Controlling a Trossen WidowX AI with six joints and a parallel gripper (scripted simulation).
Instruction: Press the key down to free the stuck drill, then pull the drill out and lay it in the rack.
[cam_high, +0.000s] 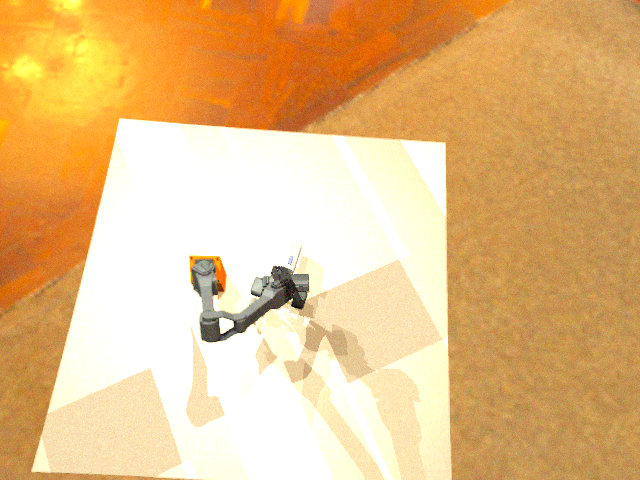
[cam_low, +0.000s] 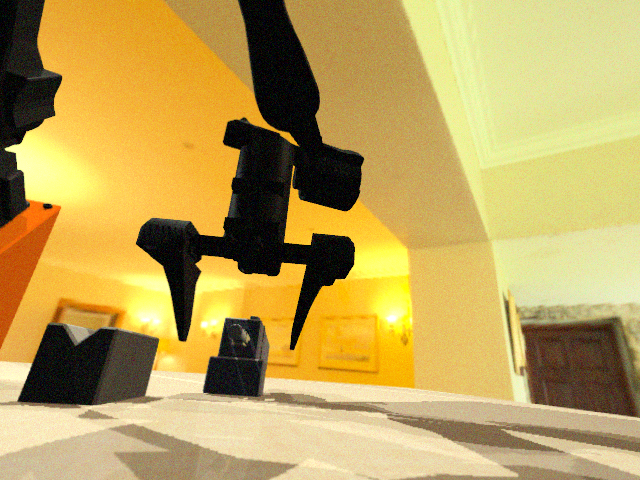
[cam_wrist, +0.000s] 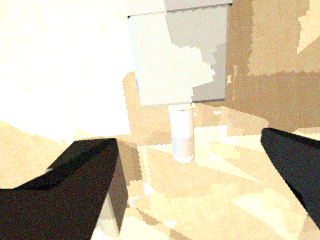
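The drill is 1 cm ahead of my gripper tip, 6 cm to the left of it and 1 cm above it. The rest, counted from my gripper tip: grey stepped block: 3 cm ahead, 11 cm to the left; then key: 4 cm ahead, 14 cm to the left, 1 cm above.
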